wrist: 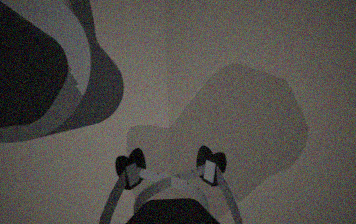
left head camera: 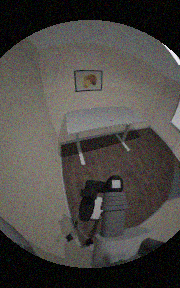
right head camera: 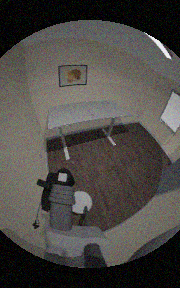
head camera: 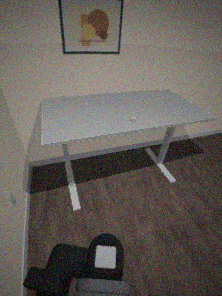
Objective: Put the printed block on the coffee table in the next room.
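Pixels of known places: gripper, between the fingertips: (wrist: pixel 171 159) (left head camera: pixel 77 243) (right head camera: pixel 42 232); robot's base, origin of its link: (left head camera: pixel 95 207) (right head camera: pixel 79 201).
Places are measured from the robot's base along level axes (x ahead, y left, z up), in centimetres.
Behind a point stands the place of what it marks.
A small pale block (head camera: pixel 132 119) @[x 117.1, y -14.0, z 94.2 cm] sits on the white desk (head camera: pixel 80 117) @[x 117.8, y 27.4, z 92.2 cm] (left head camera: pixel 82 121) @[x 110.4, y 29.5, z 92.2 cm] (right head camera: pixel 62 117) @[x 107.0, y 29.8, z 92.2 cm], near its front edge and right of its middle in the head camera view. It is blurred, and any print on it is too small to tell. My gripper (wrist: pixel 171 159) @[x -13.4, y 11.2, z 115.0 cm] (left head camera: pixel 79 240) @[x -13.4, y 11.2, z 115.0 cm] is open, with its two dark fingertips wide apart and nothing between them. It faces a bare beige wall in the wrist view, well away from the desk and the block. The coffee table does not show in these views.
The left wall (head camera: pixel 11 200) @[x 69.1, y 78.5, z 40.0 cm] (left head camera: pixel 25 150) @[x 33.8, y 65.2, z 113.2 cm] stands close beside my arm and wrist. The desk's white legs (head camera: pixel 75 196) (right head camera: pixel 66 152) stand on the dark wood floor (head camera: pixel 165 225) @[x 79.0, y -60.7, z -2.8 cm]. A framed picture (head camera: pixel 92 27) @[x 174.6, y 25.6, z 152.2 cm] hangs above the desk. A window (right head camera: pixel 173 112) @[x 173.9, y -284.2, z 134.0 cm] is on the right wall.
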